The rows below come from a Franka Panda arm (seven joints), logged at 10 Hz.
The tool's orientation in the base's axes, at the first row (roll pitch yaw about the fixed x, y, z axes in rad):
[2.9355, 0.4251, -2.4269]
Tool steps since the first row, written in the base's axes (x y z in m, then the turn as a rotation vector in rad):
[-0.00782, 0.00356, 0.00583, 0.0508, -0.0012, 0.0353]
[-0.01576, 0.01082, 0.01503, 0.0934, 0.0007, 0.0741]
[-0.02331, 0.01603, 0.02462, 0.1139, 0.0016, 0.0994]
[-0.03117, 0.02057, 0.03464, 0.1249, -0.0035, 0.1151]
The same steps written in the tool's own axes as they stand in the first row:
[0.00085, 0.00904, -0.00504, -0.0488, -0.0301, -0.0233]
[-0.00181, 0.02132, -0.01156, -0.0952, -0.0516, -0.0498]
[-0.00369, 0.03199, -0.01922, -0.1203, -0.0607, -0.0685]
[-0.00512, 0.04251, -0.02759, -0.1313, -0.0690, -0.0828]

